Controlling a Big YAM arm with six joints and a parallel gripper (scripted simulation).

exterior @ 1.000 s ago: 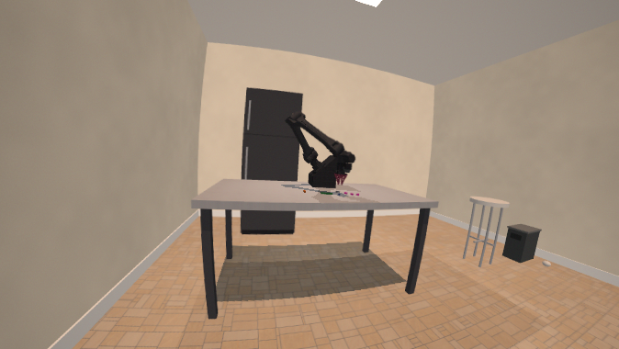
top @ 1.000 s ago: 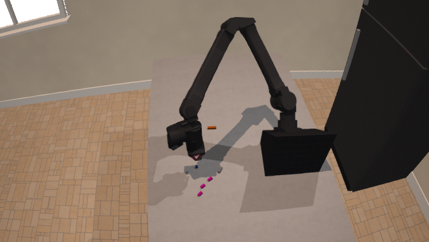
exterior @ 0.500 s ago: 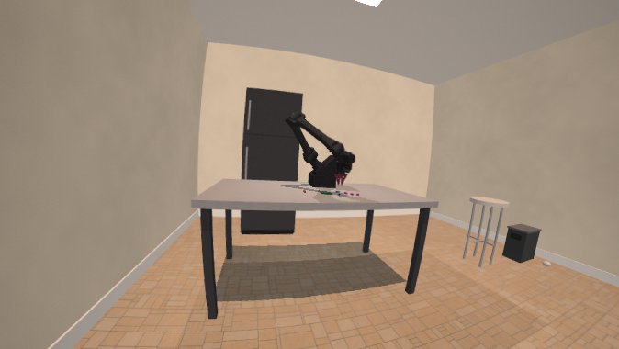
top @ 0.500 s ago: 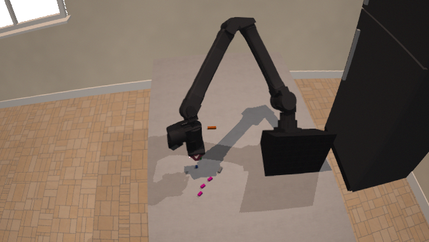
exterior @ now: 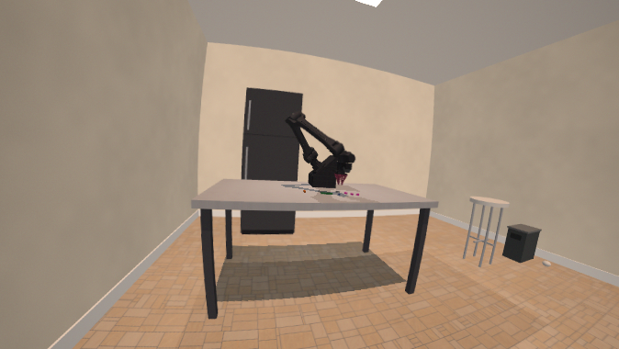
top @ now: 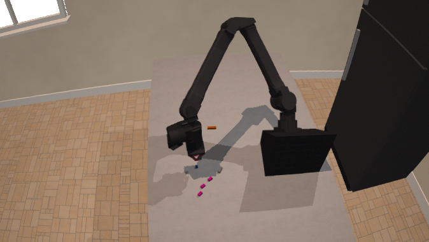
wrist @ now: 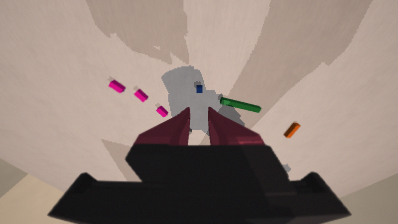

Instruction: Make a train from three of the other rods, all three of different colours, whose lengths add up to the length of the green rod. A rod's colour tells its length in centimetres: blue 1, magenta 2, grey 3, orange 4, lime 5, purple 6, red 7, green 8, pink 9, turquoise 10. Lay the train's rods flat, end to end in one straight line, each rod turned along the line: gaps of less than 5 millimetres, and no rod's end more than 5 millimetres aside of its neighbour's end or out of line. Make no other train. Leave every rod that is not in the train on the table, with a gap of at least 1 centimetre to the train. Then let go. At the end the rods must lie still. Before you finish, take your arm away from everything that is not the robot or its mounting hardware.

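Right now the blue rod is 7 cm below my hand. From my hand the other things lie so: green rod: 3 cm behind, 8 cm to the right, 7 cm below; then orange rod: 11 cm behind, 21 cm to the right, 7 cm below; then grey rod: 10 cm behind, 3 cm to the left, 7 cm below.
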